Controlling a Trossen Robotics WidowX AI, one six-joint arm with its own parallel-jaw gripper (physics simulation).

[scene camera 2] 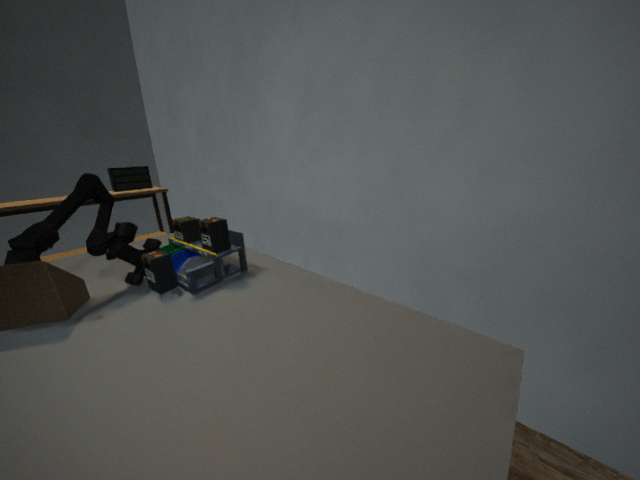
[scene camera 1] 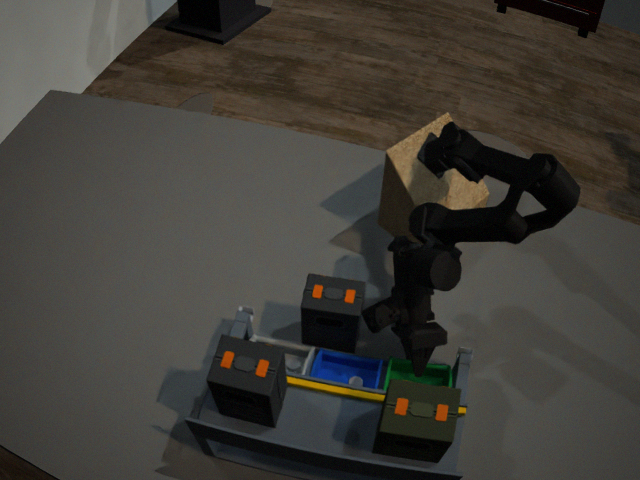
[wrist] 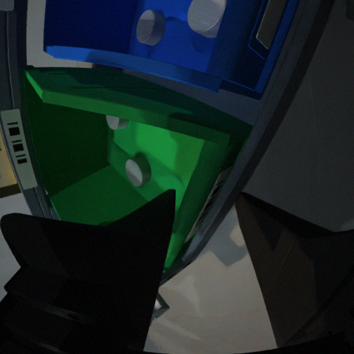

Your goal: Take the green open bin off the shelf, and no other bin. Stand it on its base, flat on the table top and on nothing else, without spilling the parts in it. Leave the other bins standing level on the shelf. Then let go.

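Frame: origin at the arm's base, x ahead, y left, z up, level; centimetres.
Seen in the pictures: gripper, fingertip midpoint: (scene camera 1: 415, 372); arm's base at its link origin: (scene camera 2: 19, 272) (scene camera 1: 435, 155).
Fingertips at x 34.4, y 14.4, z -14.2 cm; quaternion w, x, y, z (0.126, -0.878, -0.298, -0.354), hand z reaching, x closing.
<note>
Pixels of each thing's top centre, then the offset from my fingertips to it. "spot": a spot on its surface instead. Level surfaces: height alone.
- green open bin at its top centre: (scene camera 1: 419, 382) (scene camera 2: 169, 246) dy +2.0, dx +5.4, dz +8.1 cm
- shelf at its surface level: dz +8.7 cm
- blue bin at its top centre: (scene camera 1: 344, 379) (scene camera 2: 184, 254) dy -8.3, dx +9.8, dz +6.6 cm
- grey bin at a spot on its surface: (scene camera 1: 294, 365) spot: dy -17.8, dx +9.0, dz +0.4 cm
- black box with orange latches, top centre: (scene camera 1: 244, 363) (scene camera 2: 211, 219) dy -17.2, dx +20.6, dz +20.9 cm
- olive box at its top centre: (scene camera 1: 422, 409) (scene camera 2: 185, 218) dy +4.9, dx +13.9, dz +18.4 cm
- black box at its top centre: (scene camera 1: 333, 293) (scene camera 2: 155, 254) dy -16.1, dx +0.0, dz +11.7 cm
- yellow strip at its top centre: (scene camera 1: 340, 390) (scene camera 2: 191, 245) dy -7.3, dx +12.9, dz +9.7 cm
The green open bin (scene camera 1: 440, 375) (scene camera 2: 170, 249) (wrist: 85, 200) is at the right end of the shelf (scene camera 1: 330, 418) in scene camera 1. In the wrist view it holds small round grey parts, one (wrist: 137, 171) near its middle. My gripper (scene camera 1: 419, 372) (wrist: 206, 197) is open at the bin's labelled wall. One finger reaches over the bin's inside; the other stands outside that wall, with a visible gap. Its fingertips are unclear in scene camera 2. The blue bin (scene camera 1: 330, 364) (scene camera 2: 183, 259) (wrist: 100, 25), with grey parts, is beside the green one. A grey bin (scene camera 1: 294, 365) is beyond it. The bins' bases are hidden.
A black box with orange latches (scene camera 1: 245, 384) and an olive box (scene camera 1: 418, 423) stand on the shelf top. Another black box (scene camera 1: 330, 320) (scene camera 2: 161, 273) stands before the blue bin. A yellow strip (scene camera 1: 336, 387) runs behind the bins. A wooden block (scene camera 1: 397, 198) (scene camera 2: 31, 294) stands near the arm.
</note>
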